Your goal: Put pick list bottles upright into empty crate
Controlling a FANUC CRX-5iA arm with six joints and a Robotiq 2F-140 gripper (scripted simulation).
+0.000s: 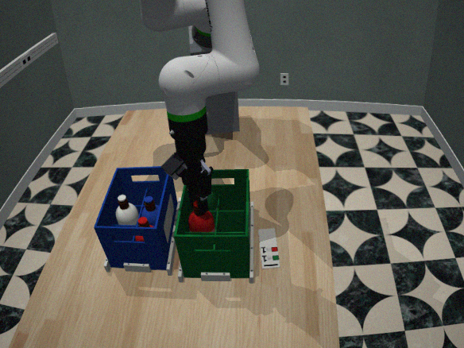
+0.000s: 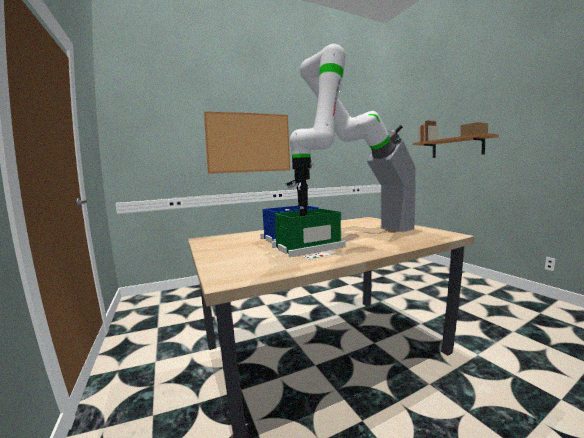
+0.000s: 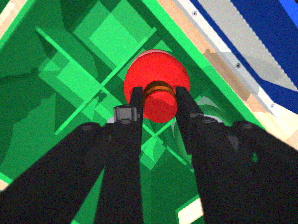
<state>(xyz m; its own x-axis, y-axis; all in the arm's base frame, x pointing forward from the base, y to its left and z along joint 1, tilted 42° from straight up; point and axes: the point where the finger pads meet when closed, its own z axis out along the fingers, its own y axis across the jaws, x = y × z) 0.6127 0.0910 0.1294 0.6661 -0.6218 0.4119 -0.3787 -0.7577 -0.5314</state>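
My gripper is now 80 mm above the red-label bottle. From my hand the other things lie so: blue bottle: 150 mm to the right, 90 mm below, 20 mm ahead; green bottle: 90 mm below, 80 mm behind, 20 mm to the right; green crate: 90 mm below, 40 mm to the left, 10 mm behind.
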